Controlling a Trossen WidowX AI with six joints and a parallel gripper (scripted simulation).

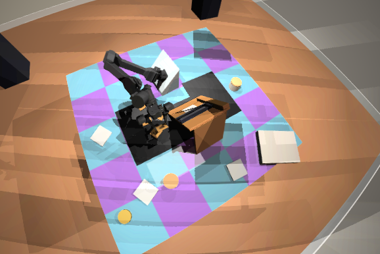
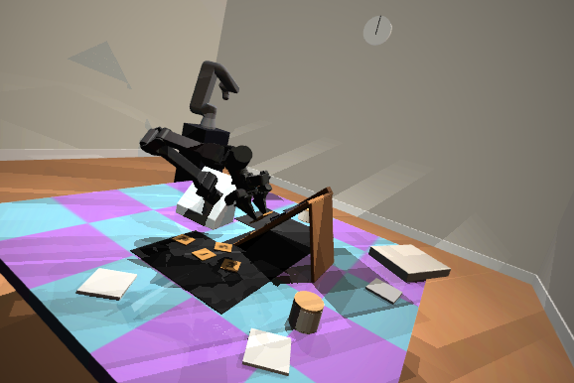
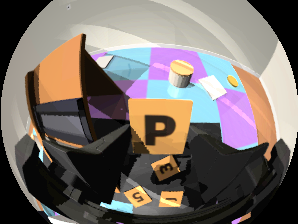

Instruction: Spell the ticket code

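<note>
The white ticket lies 70 mm behind my gripper tip, 210 mm to the left of it and 90 mm below it. From my gripper tip the other things lie so: black mat 160 mm behind, 160 mm to the left, 190 mm below; letter tile 150 mm behind, 60 mm to the right, 180 mm below; orange letter tile marked p right at my gripper tip.
</note>
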